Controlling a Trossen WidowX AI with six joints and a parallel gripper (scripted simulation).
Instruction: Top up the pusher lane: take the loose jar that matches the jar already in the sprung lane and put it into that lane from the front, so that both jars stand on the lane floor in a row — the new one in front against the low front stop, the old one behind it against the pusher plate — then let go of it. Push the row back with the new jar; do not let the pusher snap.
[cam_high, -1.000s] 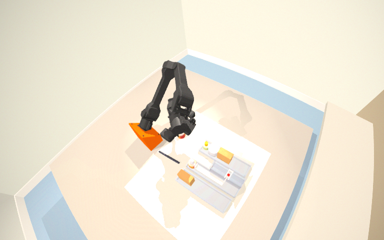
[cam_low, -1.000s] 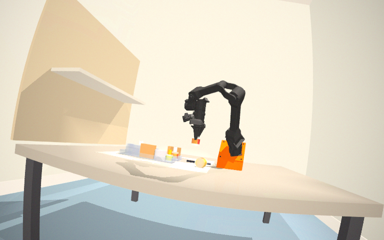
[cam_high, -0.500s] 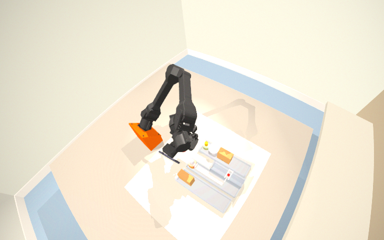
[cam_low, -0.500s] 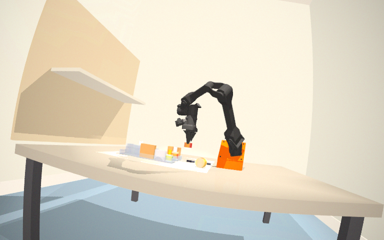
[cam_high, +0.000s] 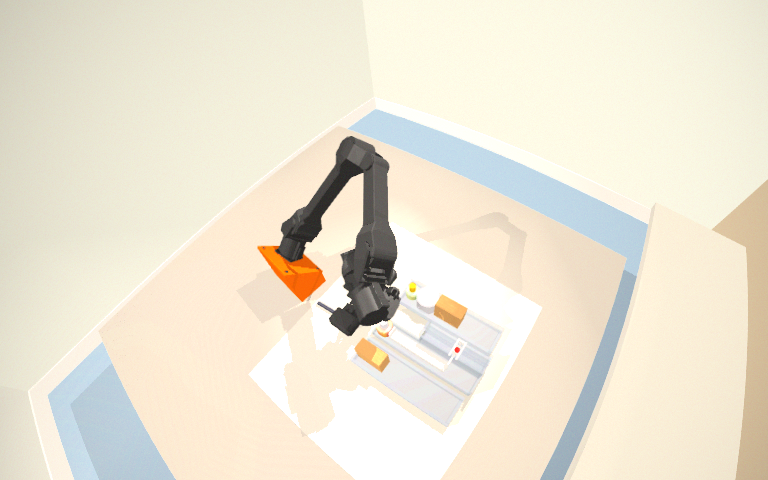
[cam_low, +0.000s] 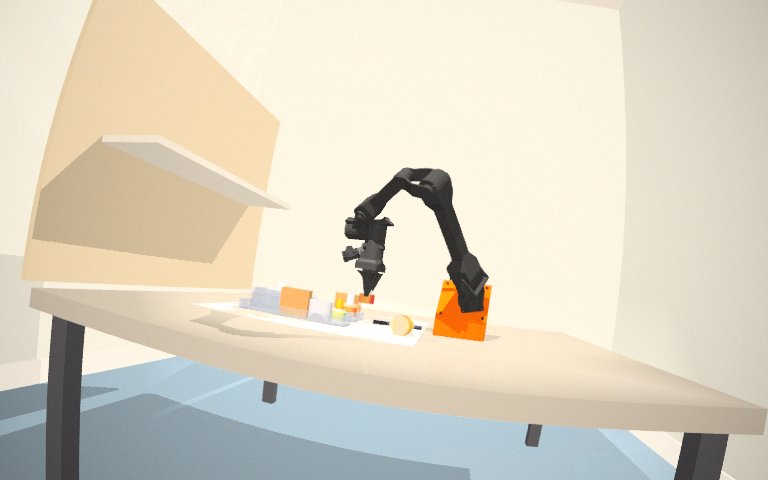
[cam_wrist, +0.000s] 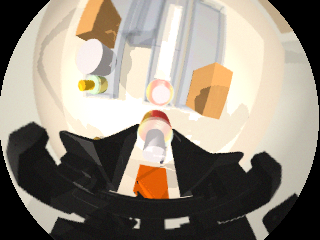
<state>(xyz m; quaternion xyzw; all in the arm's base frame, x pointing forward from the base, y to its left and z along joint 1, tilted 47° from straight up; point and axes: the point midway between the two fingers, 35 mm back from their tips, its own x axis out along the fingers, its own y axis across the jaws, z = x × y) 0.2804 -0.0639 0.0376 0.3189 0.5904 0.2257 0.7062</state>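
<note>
Right now my gripper tip is 90 mm past the dark rod, 30 mm to the left of it and 70 mm above it.
</note>
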